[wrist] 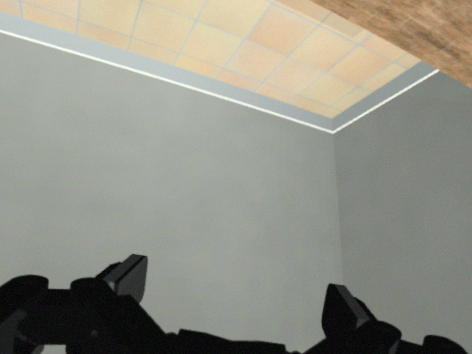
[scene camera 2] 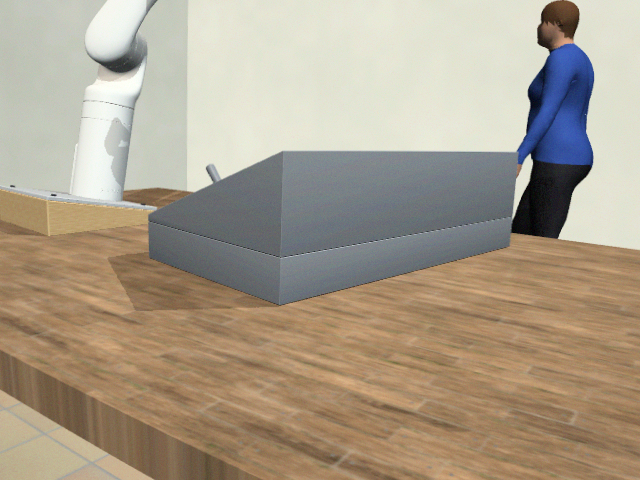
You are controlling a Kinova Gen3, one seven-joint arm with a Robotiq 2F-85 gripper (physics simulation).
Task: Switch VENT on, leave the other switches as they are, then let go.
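Seen in the pictures: gripper, fingertip midpoint: (wrist: 234,289); arm's base at its link origin: (scene camera 2: 97,197).
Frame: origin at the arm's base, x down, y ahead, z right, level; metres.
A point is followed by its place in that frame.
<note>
A grey wedge-shaped console (scene camera 2: 351,206) {x -0.056, y 0.607, z 0.090 m} stands on the wooden table, seen from its back and side in the scene view. One grey lever (scene camera 2: 212,173) {x -0.076, y 0.394, z 0.089 m} sticks up over its sloping edge at the left. The sloping face with the switches and their labels is hidden, so I cannot tell which switch this lever is or how VENT is set. My gripper (wrist: 234,289) {x -0.342, y 0.391, z 0.318 m} is open and empty in the wrist view, with its two black fingers wide apart and a grey wall beyond them. The console does not show in the wrist view, and the gripper is outside the scene view.
The white arm (scene camera 2: 105,139) {x -0.109, y 0.040, z 0.006 m} rises behind a wooden block with a grey top plate (scene camera 2: 77,217) {x 0.013, y 0.105, z 0.107 m} at the left. The table (scene camera 2: 361,372) {x 0.038, y 0.735, z 0.274 m} has its front edge at the lower left. A person in a blue top (scene camera 2: 563,108) stands behind the table at the right.
</note>
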